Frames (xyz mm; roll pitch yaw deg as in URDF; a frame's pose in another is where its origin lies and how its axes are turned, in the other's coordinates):
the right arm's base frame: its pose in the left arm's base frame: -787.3 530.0 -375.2 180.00 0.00 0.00
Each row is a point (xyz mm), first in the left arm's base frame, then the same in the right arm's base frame.
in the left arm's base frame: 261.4 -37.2 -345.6
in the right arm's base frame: 1048.7 567.2 -29.6
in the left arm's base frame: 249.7 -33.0 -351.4
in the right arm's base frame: 1037.0 563.0 -23.8
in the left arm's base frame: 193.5 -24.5 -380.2
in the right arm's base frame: 980.8 554.5 5.0
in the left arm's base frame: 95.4 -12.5 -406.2
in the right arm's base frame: 882.7 542.5 31.0
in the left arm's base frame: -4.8 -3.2 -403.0
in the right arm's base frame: 782.5 533.2 27.8
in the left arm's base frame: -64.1 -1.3 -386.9
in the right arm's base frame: 723.2 531.3 11.7
